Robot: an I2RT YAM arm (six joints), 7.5 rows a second.
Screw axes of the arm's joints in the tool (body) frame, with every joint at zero. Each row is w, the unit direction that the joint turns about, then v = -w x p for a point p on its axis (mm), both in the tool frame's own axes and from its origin. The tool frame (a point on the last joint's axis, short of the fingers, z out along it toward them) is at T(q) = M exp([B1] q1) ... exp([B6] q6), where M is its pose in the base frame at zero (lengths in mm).
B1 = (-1, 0, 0, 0, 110.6, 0)
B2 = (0, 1, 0, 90.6, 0, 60)
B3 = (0, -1, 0, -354.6, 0, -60)
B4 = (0, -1, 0, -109.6, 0, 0)
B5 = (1, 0, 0, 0, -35.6, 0)
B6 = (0, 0, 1, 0, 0, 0)
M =
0 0 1 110.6
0 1 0 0
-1 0 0 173.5
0 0 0 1
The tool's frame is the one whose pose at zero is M.
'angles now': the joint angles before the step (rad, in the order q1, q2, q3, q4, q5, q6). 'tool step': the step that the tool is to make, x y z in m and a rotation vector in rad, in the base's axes. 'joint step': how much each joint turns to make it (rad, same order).
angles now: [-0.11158, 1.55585, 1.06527, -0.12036, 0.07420, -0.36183]
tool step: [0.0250, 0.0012, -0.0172, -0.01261, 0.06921, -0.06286]
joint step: [0.01780, 0.12253, 0.08277, -0.03155, 0.07620, 0.03311]
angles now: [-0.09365, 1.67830, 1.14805, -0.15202, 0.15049, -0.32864]
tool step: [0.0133, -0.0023, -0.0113, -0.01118, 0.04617, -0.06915]
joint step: [0.00316, 0.07205, 0.05301, -0.03247, 0.06493, 0.03593]
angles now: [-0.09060, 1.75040, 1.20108, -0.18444, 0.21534, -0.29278]
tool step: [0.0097, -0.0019, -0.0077, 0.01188, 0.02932, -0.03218]
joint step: [-0.00112, 0.05161, 0.04285, -0.02787, 0.01643, 0.02862]
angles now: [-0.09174, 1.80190, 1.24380, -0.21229, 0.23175, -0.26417]
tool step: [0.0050, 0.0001, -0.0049, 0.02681, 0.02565, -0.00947]
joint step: [0.00050, 0.02973, 0.02824, -0.03211, -0.01021, 0.02489]
